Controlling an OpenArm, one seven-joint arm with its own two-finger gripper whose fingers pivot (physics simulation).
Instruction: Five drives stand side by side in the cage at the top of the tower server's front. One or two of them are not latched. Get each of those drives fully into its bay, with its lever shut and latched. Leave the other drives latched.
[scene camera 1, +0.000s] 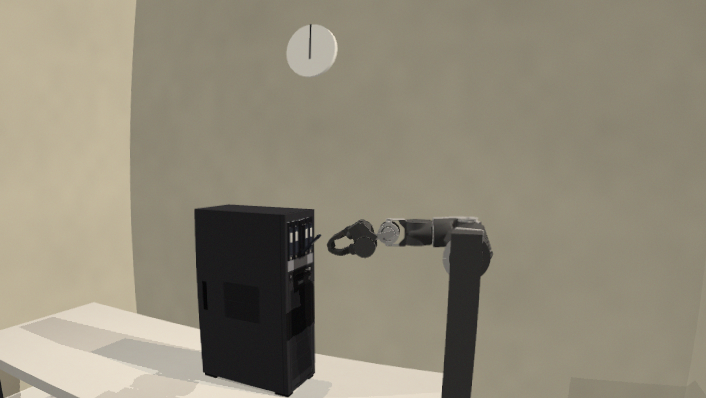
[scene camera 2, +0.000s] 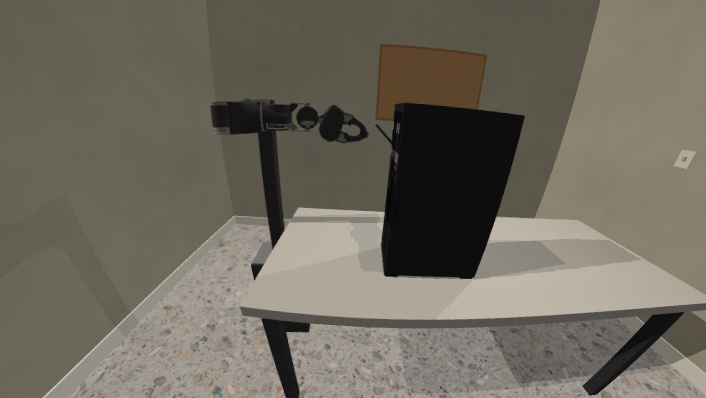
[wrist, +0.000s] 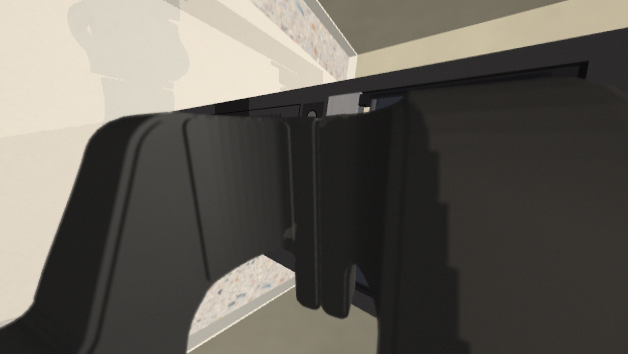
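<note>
The black tower server (scene camera 1: 242, 260) (scene camera 2: 450, 190) (wrist: 550, 55) stands upright. In scene camera 1, narrow drives (scene camera 1: 292, 245) with pale labels stand side by side in its top cage. One open lever (scene camera 1: 313, 242) (scene camera 2: 384, 135) sticks out and up from about the middle of the cage; the other drives show no lever sticking out. My gripper (scene camera 1: 330, 245) (scene camera 2: 366, 134) (wrist: 332, 210) is shut and empty, its fingertips together. It is in front of the cage at about the lever's height, a short gap from the lever's tip. In the wrist view the fingers hide most of the cage and the lever.
The tower stands on a white table (scene camera 1: 375, 367) (scene camera 2: 320, 295). The arm's dark post (scene camera 1: 462, 310) (scene camera 2: 271, 190) stands in front of the tower's front face. A clock (scene camera 1: 310, 52) and a brown board (scene camera 2: 430, 80) hang on the walls, away from the arm.
</note>
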